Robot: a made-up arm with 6 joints.
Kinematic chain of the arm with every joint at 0, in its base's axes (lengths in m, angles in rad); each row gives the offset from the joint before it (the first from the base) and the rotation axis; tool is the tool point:
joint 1: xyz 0 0 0.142 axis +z
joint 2: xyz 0 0.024 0 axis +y
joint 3: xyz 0 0 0.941 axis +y
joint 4: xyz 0 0 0.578 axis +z
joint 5: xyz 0 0 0 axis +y
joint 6: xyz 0 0 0.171 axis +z
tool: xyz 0 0 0
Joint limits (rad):
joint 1: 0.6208..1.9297
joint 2: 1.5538..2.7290
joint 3: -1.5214..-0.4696
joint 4: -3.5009..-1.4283
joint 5: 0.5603..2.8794
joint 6: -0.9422..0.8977
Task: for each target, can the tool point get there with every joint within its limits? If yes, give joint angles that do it. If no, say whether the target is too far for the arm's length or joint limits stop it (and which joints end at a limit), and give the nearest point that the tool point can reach.
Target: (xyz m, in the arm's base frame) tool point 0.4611 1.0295 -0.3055
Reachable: yes | joints 1.2521 2.4289 -1.1668 -2.1837 1.6572 -0.2574
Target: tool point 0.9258 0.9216 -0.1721
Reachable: yes | joints 0.8336 2.3151 -1.0883 -2.3985 0.8900 -0.6008
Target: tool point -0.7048 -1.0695 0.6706
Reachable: no: joint limits stop it (at a limit: joint 1, joint 2, joint 3, joint 4) | nearest point -0.3595 0.7191 0.7304 | short by 1.823 m
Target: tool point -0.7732 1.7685 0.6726
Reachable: no: too far | nearest point -0.5938 1.4235 0.5663 | short by 0.403 m
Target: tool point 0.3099 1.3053 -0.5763
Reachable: yes | joints 1.4323 2.3162 -0.5591 -1.8342 1.1504 -0.1643
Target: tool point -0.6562 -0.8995 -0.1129
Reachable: no: joint limits stop it (at a limit: joint 1, joint 2, joint 3, joint 4) | nearest point -0.3279 0.6901 -0.4584 | short by 1.660 m
